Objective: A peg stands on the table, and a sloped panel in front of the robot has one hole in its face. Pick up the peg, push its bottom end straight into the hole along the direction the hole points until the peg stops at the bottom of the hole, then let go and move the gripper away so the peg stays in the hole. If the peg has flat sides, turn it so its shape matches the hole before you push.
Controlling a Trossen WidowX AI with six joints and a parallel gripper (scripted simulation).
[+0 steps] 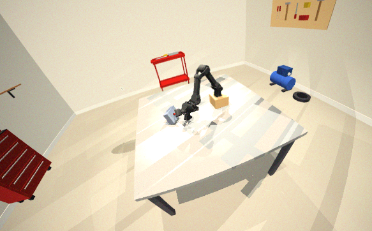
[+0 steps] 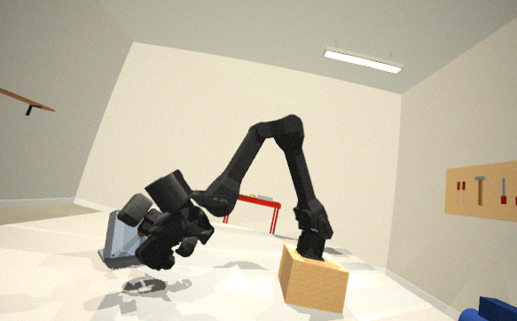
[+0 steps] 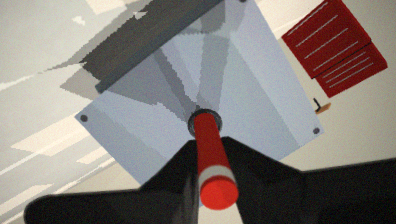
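The sloped panel is 4 cm ahead of my gripper tip, 3 cm to the right of it and 2 cm below it. The rest, counted from my gripper tip: round red peg 1 cm to the left, 1 cm behind, 1 cm above.
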